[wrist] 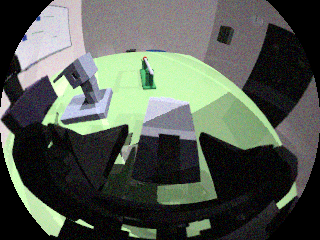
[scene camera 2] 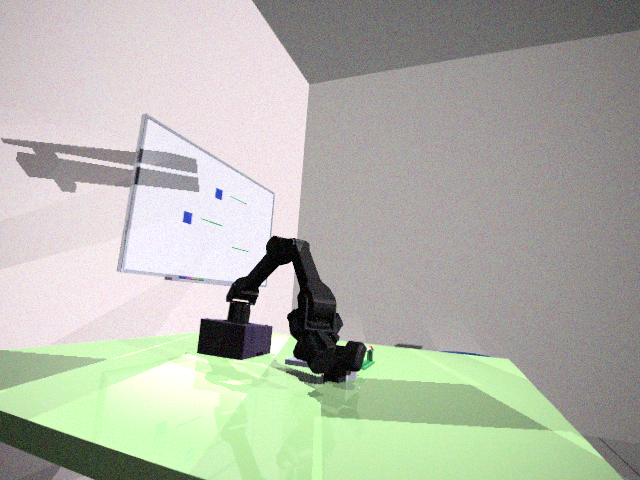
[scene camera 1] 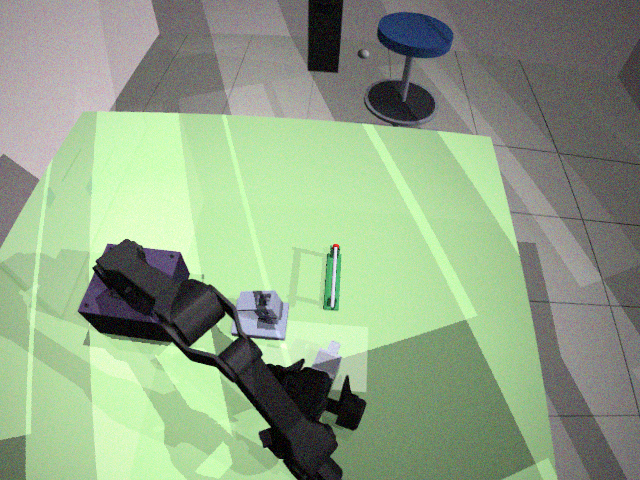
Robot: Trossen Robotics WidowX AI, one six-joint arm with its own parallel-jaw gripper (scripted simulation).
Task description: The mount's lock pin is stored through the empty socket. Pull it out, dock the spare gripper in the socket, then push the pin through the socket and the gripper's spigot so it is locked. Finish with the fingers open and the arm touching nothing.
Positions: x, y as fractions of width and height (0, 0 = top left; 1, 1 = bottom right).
Labels:
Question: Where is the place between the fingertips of the gripper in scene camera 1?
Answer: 0.51, 0.77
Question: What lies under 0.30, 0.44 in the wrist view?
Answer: A grey mount.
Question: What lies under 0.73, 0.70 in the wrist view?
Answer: The gripper.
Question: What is the gripper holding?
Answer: Nothing.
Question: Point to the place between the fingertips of the gripper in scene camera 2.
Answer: At 0.54, 0.76

